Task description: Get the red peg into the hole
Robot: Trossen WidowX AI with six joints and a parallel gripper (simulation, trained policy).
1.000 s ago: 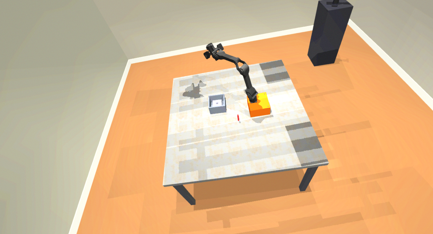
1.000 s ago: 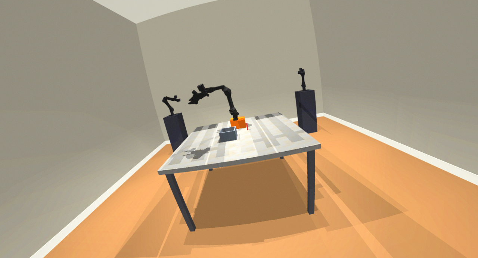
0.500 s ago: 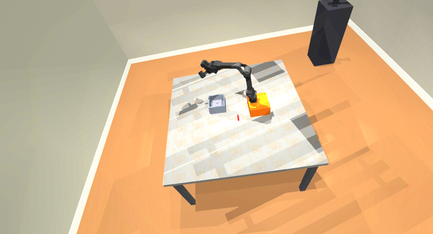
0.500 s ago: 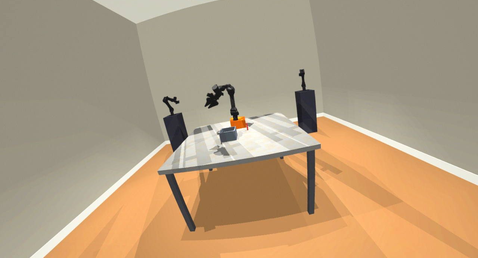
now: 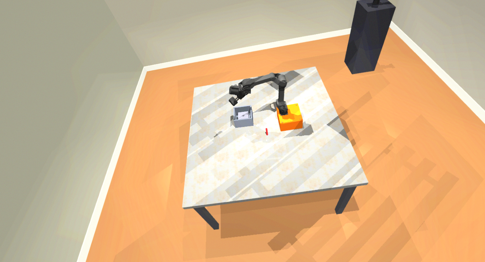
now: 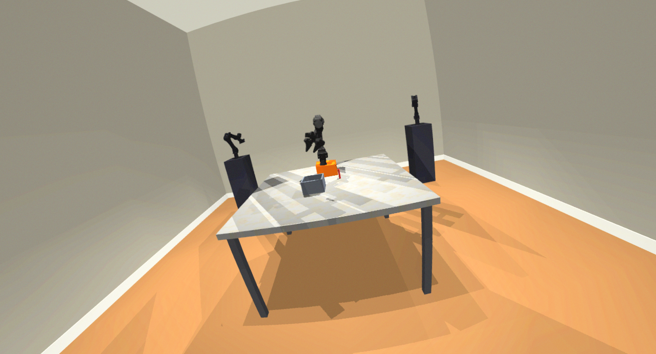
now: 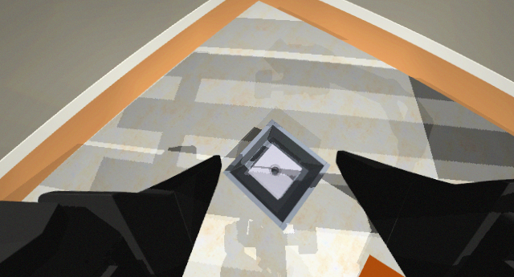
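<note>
The red peg lies 25 cm below my gripper tip, 19 cm behind it and 18 cm to the left of it. Also, from my gripper tip: grey box 27 cm below, 2 cm to the right, 1 cm behind.
</note>
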